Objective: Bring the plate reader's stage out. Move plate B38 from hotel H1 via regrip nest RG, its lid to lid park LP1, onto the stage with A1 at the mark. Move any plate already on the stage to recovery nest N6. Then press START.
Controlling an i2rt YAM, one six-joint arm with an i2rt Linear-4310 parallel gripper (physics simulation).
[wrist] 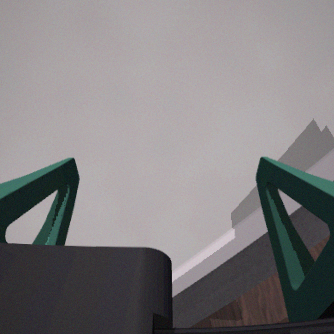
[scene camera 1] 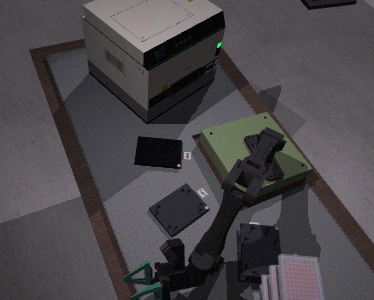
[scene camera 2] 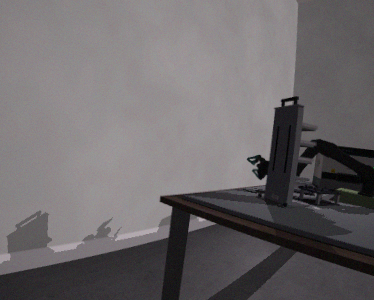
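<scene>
The plate reader stands at the back of the table; no extended stage shows at its front. My gripper is open and empty, past the table's left edge in scene camera 1, away from the hotel. Hotel H1 is a tall grey tower with several plates on its far side. Pink-welled plates show at the bottom right; I cannot read which is B38. The dark nest N6 and lid park LP1 lie flat, with no plate visible on them. Another dark nest, perhaps RG, has an unreadable label.
The arm stands on a green block at the table's right side and reaches across the table between LP1 and the dark nest. A brown wooden edge borders the table. The reader's status light is green.
</scene>
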